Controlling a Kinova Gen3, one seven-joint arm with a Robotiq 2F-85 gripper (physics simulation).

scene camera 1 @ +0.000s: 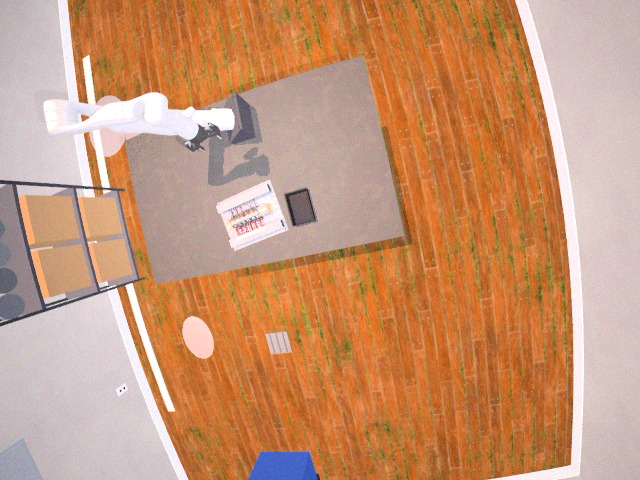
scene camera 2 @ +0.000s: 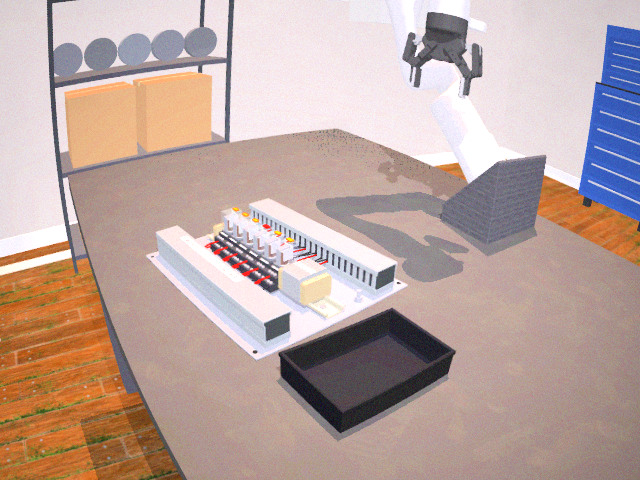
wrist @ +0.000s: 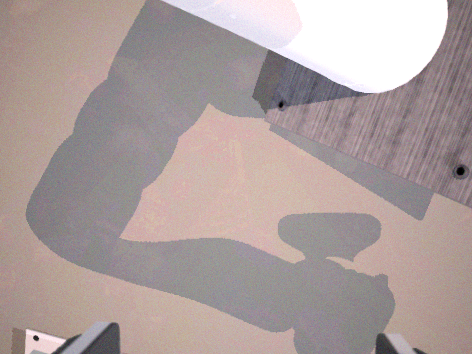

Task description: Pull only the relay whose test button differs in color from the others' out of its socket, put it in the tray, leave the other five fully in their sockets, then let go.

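Frame: origin at the arm's base, x ahead, y left, z up, level; metres.
Seen in the pictures: gripper, between the fingertips: [scene camera 1: 212, 143] [scene camera 2: 438, 92]; arm's base, origin of its link: [scene camera 1: 231, 120] [scene camera 2: 490, 181] [wrist: 381, 26].
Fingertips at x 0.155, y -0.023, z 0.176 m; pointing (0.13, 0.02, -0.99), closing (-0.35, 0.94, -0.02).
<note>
Offsets run from my fingertips to a thing's middle.
Six clear relays stand upright in a row of black sockets on the white panel @[dx +0.323, dy +0.007, dz -0.258 m] [scene camera 2: 305, 321] [wrist: 46, 342]. Five have orange test buttons. The relay with a red button @[dx +0.324, dy -0.002, dz -0.215 m] [scene camera 2: 266, 226] is fourth from the row's far-left end, third from the cream block's end, and sits in its socket in line with the others. The black tray @[dx +0.328, dy +0.274, dz -0.245 m] [scene camera 1: 300, 207] [scene camera 2: 398, 393] lies beside the panel and is empty. My gripper [scene camera 1: 210, 143] [scene camera 2: 440, 88] [wrist: 247, 342] is open and empty, high above the table near the arm's base, well away from the relays. In the wrist view a panel corner shows at the lower left; the relays do not show.
Two raised grey wire ducts @[dx +0.415, dy +0.025, dz -0.240 m] [scene camera 2: 222, 284] @[dx +0.230, dy -0.011, dz -0.240 m] [scene camera 2: 323, 240] flank the relay row, with red and black wires between. A grey-and-cream block @[dx +0.306, dy +0.092, dz -0.234 m] [scene camera 2: 305, 281] stands at the row's near end. The arm's dark wedge base [scene camera 1: 241, 121] [scene camera 2: 491, 206] [wrist: 350, 135] stands on the table.
</note>
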